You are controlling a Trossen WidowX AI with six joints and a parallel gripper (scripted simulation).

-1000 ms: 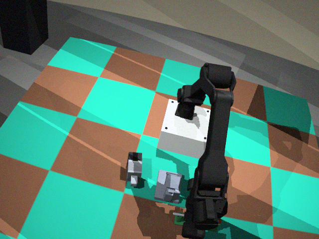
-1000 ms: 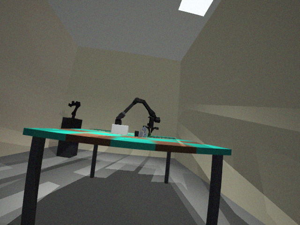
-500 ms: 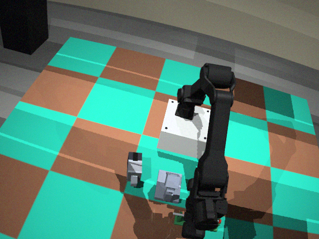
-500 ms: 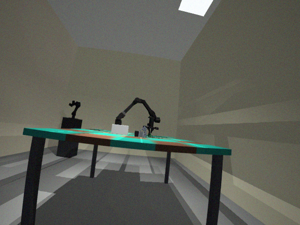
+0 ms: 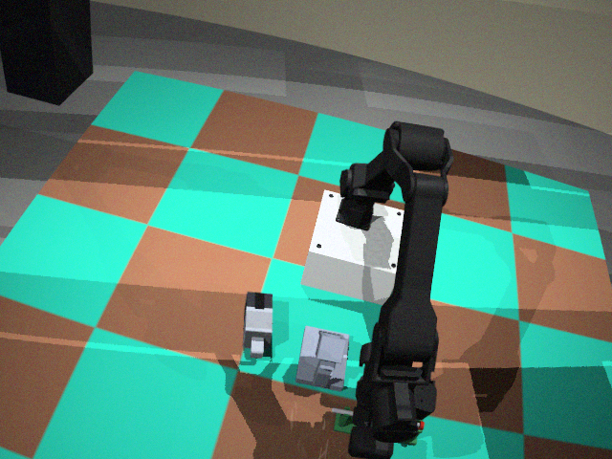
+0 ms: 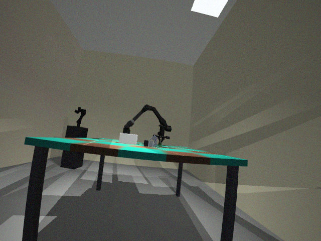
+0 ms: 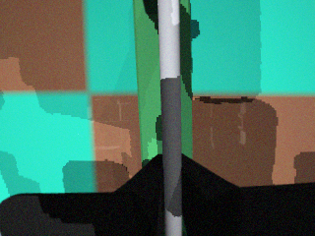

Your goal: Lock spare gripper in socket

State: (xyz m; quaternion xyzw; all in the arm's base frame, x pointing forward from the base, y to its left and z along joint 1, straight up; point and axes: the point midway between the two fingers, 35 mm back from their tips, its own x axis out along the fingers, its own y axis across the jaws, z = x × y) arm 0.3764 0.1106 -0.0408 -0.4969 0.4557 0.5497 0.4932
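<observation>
Right now the green holder is 20 mm to the left of my gripper tip. The rest, counted from my gripper tip: grey socket mount (90 mm to the right, 90 mm behind, 30 mm above); spare gripper (220 mm to the right, 110 mm behind, 10 mm above).
</observation>
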